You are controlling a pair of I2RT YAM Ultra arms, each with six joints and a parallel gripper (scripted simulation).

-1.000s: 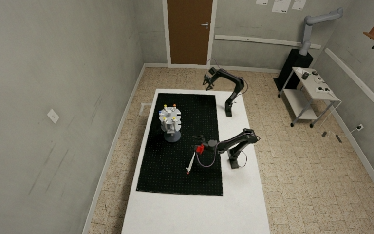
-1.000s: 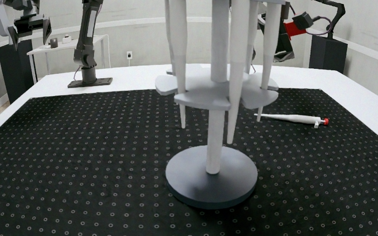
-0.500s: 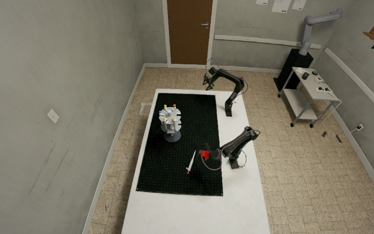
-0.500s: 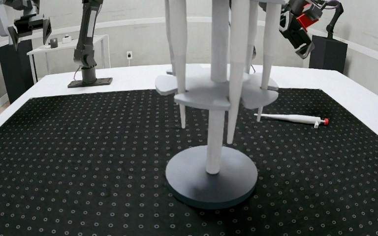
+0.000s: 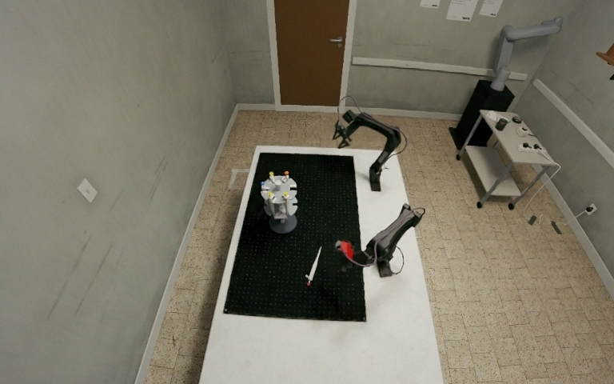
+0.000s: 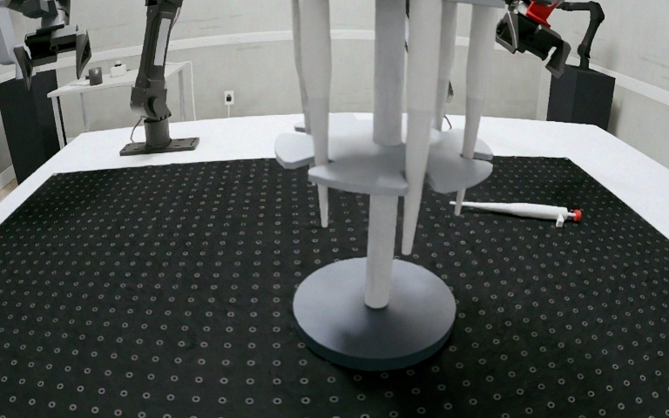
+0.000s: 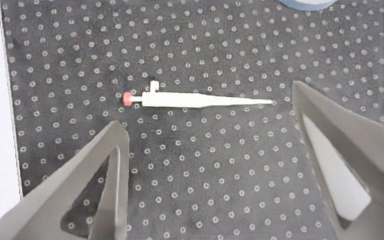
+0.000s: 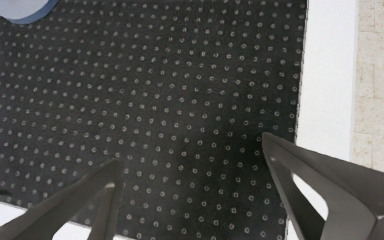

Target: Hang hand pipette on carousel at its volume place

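Now: left hand 24 cm above the white pipette, 9 cm short of it and 4 cm to the left of it.
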